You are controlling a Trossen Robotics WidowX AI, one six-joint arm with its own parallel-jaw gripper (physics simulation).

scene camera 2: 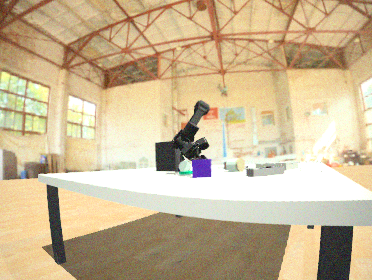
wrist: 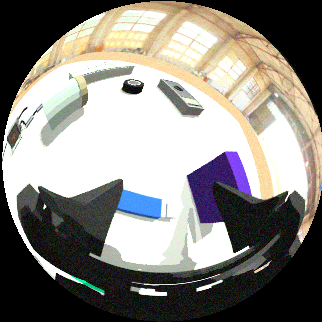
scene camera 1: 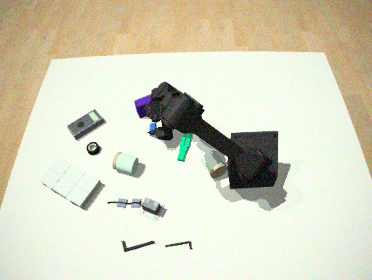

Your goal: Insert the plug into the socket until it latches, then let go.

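Pixels of known places: gripper, fingertip midpoint: point(wrist: 169, 185) point(scene camera 1: 146, 121); arm's base at its link origin: point(scene camera 2: 172, 152) point(scene camera 1: 251, 160).
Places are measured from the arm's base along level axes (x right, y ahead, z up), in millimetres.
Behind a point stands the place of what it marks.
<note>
A blue block-like piece with a thin pale end, which looks like the plug point(scene camera 1: 152, 127) @(x 221, y 319, z -98 mm) point(wrist: 141, 204) @(x 221, y 319, z -98 mm), lies on the table. In the wrist view its left end is partly hidden by the left finger. My gripper point(scene camera 1: 149, 121) @(x 240, y 339, z -82 mm) point(wrist: 169, 185) @(x 240, y 339, z -82 mm) is open and empty, above the table, with the blue piece low between the fingers' lines, nearer the left finger. A grey housing on a pale base, which looks like the socket point(scene camera 1: 151, 205) @(x -104, y 311, z -67 mm) point(wrist: 14, 136), stands apart, with a dark cable and small grey blocks beside it. The blue piece cannot be made out in scene camera 2.
A purple block point(scene camera 1: 142, 106) @(x 285, y 352, z -51 mm) point(scene camera 2: 201, 168) @(x 325, y 351, z -75 mm) point(wrist: 212, 192) stands close by the right finger. A green clip-like piece point(scene camera 1: 184, 147) @(x 126, y 204, z -98 mm) lies under the arm. Also there: a pale cylinder point(scene camera 1: 126, 163) @(x 42, y 395, z -53 mm), another near the base point(scene camera 1: 214, 163) @(x 25, y 109, z -50 mm), grey device point(scene camera 1: 86, 124) @(x 242, y 570, z -85 mm), black ring point(scene camera 1: 93, 148) @(x 129, y 525, z -90 mm), white tiled block point(scene camera 1: 71, 183) @(x -13, y 584, z -77 mm), two hex keys.
</note>
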